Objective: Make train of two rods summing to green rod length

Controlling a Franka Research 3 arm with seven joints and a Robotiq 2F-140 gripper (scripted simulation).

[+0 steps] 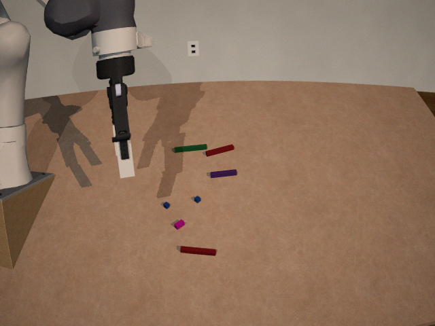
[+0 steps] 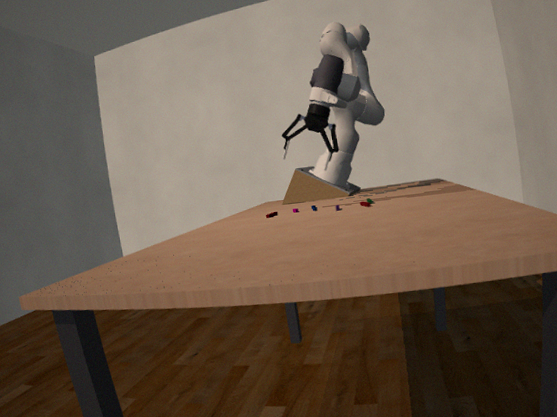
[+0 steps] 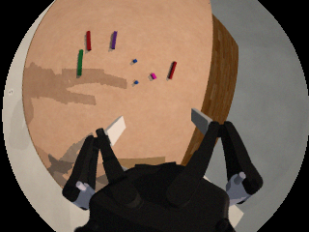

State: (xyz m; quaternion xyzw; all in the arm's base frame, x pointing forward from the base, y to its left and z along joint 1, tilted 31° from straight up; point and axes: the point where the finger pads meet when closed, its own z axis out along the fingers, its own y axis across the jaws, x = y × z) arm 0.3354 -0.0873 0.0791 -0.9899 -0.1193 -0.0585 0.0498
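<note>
The magenta rod is 15 cm below my hand, 10 cm ahead of it and 4 cm to the right of it. Also, from my hand: purple rod (19 cm ahead, 15 cm below, 11 cm to the left); green rod (20 cm to the left, 15 cm below, 12 cm ahead).
</note>
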